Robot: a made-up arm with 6 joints.
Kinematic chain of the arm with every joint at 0, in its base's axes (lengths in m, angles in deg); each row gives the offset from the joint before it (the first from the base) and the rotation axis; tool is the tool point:
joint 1: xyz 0 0 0.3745 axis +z
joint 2: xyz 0 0 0 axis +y
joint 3: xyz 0 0 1.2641 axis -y
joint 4: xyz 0 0 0 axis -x
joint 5: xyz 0.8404 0 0 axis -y
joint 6: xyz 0 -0.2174 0 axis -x
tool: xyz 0 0 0
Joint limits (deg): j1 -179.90..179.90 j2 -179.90..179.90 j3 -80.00..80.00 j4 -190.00..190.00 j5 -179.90..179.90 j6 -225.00..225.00
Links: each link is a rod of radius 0.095 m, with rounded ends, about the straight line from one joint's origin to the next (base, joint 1, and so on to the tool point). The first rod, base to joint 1, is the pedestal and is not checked.
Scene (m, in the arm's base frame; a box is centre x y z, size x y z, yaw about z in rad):
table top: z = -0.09
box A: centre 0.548 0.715 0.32 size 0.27 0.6 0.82 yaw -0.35
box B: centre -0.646 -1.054 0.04 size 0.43 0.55 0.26 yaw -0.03
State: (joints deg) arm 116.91 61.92 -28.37 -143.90 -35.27 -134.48
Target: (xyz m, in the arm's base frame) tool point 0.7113 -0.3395 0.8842
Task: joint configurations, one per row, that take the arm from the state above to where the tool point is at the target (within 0.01 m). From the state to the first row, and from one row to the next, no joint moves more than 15 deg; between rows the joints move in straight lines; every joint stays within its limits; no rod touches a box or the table.
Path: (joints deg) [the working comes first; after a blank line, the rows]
Joints at the target: -29.62 13.80 -28.15 -105.05 -35.27 -134.48
Straight joint move there: touches box A.

1: 103.68 56.22 -20.88 -146.42 -30.46 -127.61
2: 90.44 50.52 -13.39 -148.94 -25.65 -120.73
3: 77.21 44.81 -5.90 -151.46 -20.84 -113.86
4: 63.97 39.11 1.60 -153.99 -16.03 -106.98
5: 50.74 33.41 9.09 -156.51 -11.22 -100.11
6: 37.51 27.71 16.58 -159.03 -6.41 -93.24
7: 24.27 22.00 24.07 -161.55 -1.60 -86.36
8: 10.80 19.95 11.02 -147.43 -10.02 -98.39
9: -2.68 17.90 -2.04 -133.30 -18.43 -110.42
10: -16.15 15.85 -15.10 -119.18 -26.85 -122.45
11: -29.62 13.80 -28.15 -105.05 -35.27 -134.48

